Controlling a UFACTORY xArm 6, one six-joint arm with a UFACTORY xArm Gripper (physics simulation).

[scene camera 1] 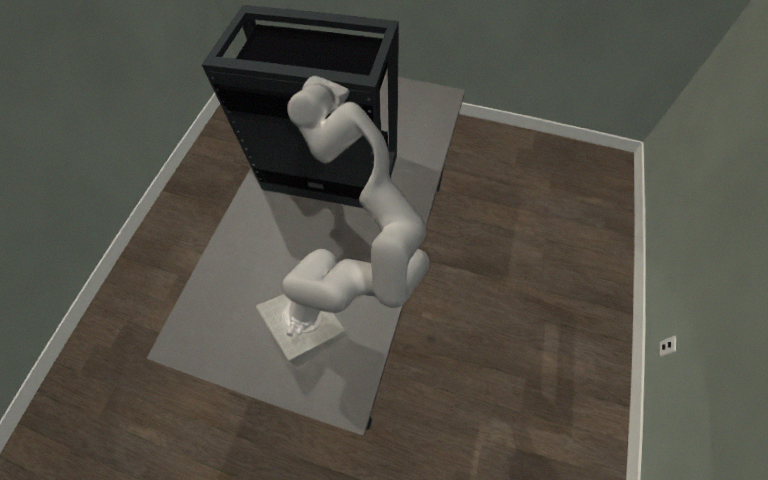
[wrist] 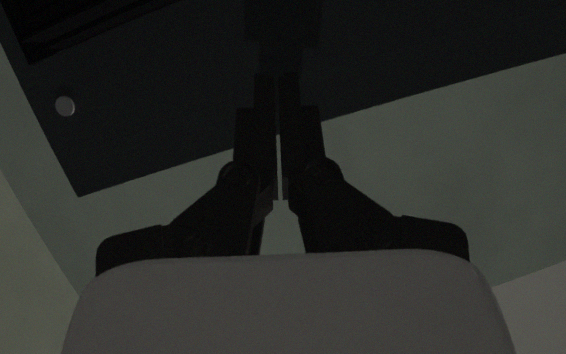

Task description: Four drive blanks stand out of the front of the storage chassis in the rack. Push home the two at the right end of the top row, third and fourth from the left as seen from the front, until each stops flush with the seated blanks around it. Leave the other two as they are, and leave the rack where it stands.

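Frame: origin at the arm's base, x ahead, y down, z left, level; centimetres.
Seen in the pictures: gripper, fingertip midpoint: (wrist: 276,101); arm's base, origin of the base link: (scene camera 1: 302,316).
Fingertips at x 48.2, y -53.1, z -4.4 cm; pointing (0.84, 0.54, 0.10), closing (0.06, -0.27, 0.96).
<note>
Pixels of each thing's top centre, then the offset from my fingertips to it. "*": a spot on its surface instead. Level surfaces: height alone.
- pale screw head, surface spot: (wrist: 65,106) * dx +0.3, dy +2.7, dz -9.1 cm
- black opening, surface spot: (wrist: 65,25) * dx -1.7, dy +5.2, dz -6.2 cm
- grey table, its level: dy +60.6 cm
The dark rack (scene camera 1: 254,67) (wrist: 150,110) stands upright at the back of the table in the scene view. Its front is very dark, and the arm's wrist covers the upper right part. I cannot make out the four drive blanks or how far any stands out. My gripper (wrist: 276,101) is shut and empty. In the wrist view its fingertips point at a plain dark stretch near the rack's edge, and a shadow lies over it; I cannot tell whether they touch it. In the scene view the fingers are hidden behind the arm's end.
A pale screw head (wrist: 65,106) sits near the rack's corner in the wrist view, with a black opening (wrist: 65,25) at the upper left. The arm's base plate (scene camera 1: 291,348) stands on the grey table (scene camera 1: 198,333). The arm bends out over the table's right edge.
</note>
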